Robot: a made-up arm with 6 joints.
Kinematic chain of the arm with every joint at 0, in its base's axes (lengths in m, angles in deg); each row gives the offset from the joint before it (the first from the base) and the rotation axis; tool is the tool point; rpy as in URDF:
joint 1: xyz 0 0 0.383 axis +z
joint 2: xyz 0 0 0 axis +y
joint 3: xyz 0.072 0 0.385 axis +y
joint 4: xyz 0.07 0 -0.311 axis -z
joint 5: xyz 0 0 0 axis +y
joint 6: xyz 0.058 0 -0.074 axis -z
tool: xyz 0 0 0 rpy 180 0 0
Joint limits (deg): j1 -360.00..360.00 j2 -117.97..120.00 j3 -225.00..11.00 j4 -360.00..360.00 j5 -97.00..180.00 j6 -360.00..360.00
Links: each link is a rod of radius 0.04 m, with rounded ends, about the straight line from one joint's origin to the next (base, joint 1, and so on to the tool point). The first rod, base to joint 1, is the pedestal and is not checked.
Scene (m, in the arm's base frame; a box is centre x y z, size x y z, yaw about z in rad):
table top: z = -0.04
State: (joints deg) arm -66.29 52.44 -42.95 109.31 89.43 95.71
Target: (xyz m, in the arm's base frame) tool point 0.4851 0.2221 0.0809
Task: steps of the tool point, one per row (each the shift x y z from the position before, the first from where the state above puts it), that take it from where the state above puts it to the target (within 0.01 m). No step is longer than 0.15 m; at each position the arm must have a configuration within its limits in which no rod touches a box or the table.
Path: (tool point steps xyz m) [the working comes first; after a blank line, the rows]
Joints at the target: 17.16 71.84 -78.35 113.28 91.24 95.71
Straight joint move there: clear.

1: 0.0880 0.0393 -0.0178
2: 0.0797 0.0648 -0.0174
3: 0.0640 0.0881 -0.0169
4: 0.0415 0.1071 -0.0164
5: 0.0134 0.1197 -0.0158
6: -0.0182 0.1242 -0.0152

